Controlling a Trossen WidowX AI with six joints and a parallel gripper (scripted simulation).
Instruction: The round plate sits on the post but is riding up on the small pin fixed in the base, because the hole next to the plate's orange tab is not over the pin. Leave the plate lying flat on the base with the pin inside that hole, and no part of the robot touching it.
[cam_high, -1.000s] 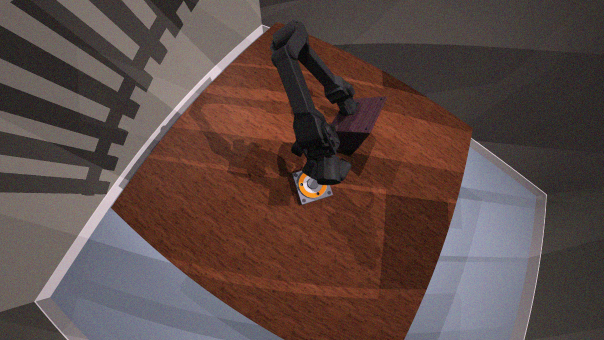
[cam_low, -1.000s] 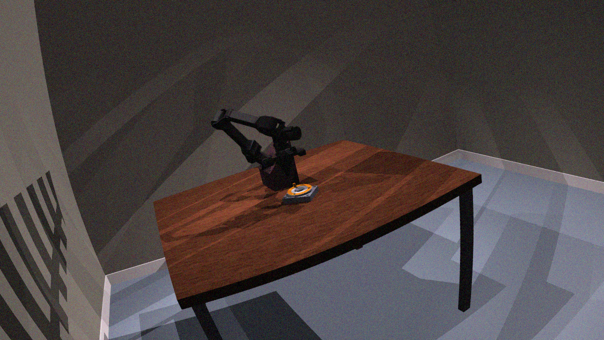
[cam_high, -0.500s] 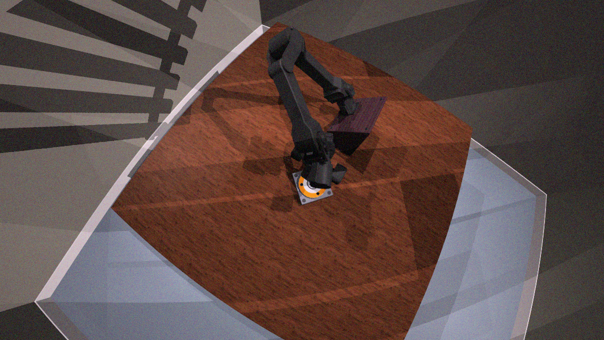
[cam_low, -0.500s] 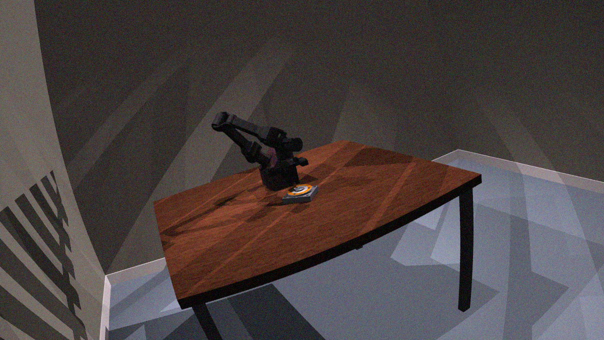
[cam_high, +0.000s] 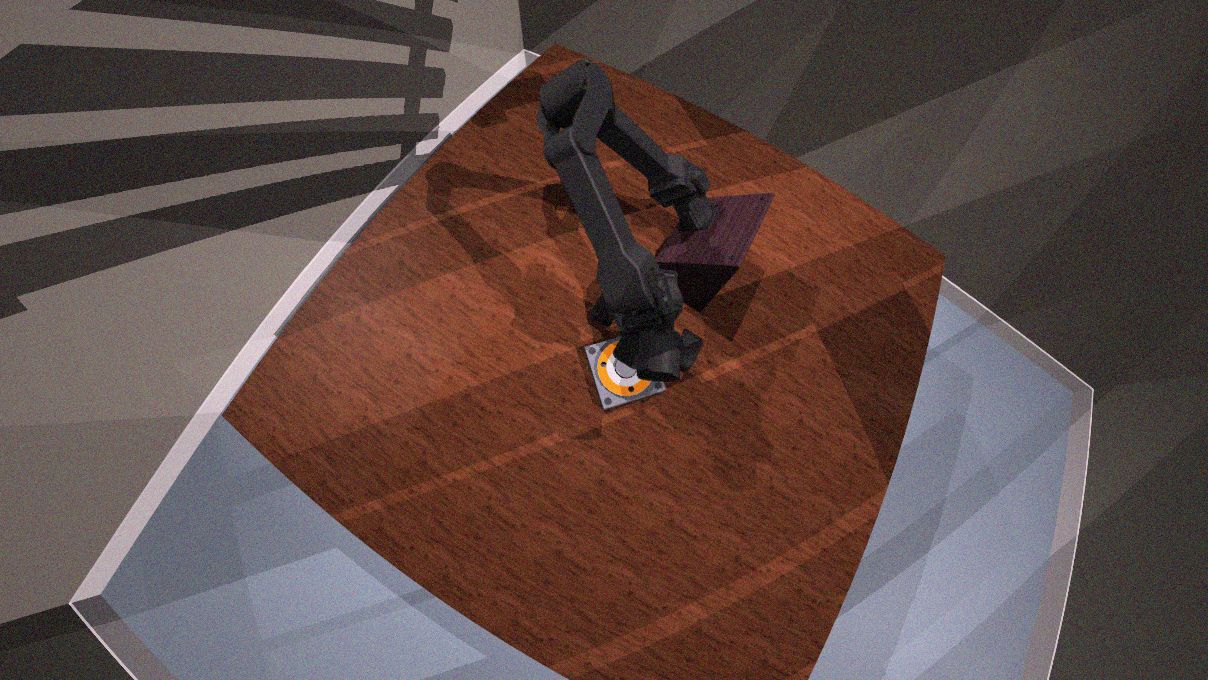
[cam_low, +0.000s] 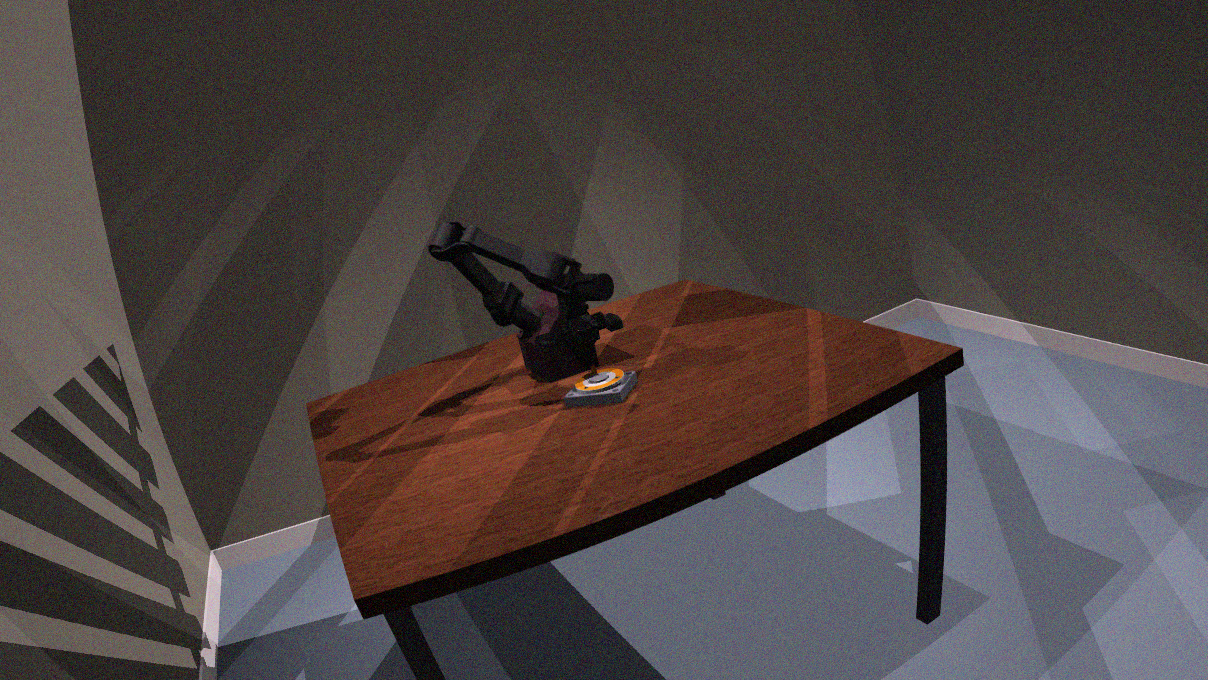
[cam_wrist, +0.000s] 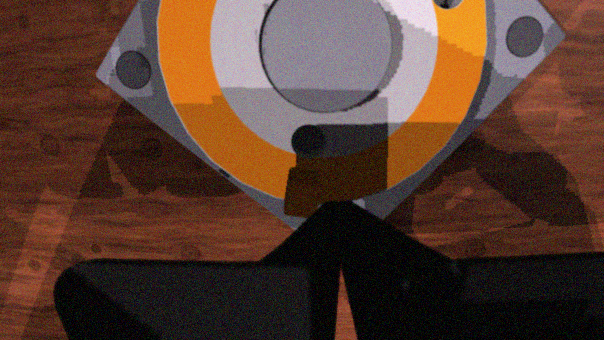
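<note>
The square grey base lies 5 cm ahead of my gripper tip and 2 cm below it.
</note>
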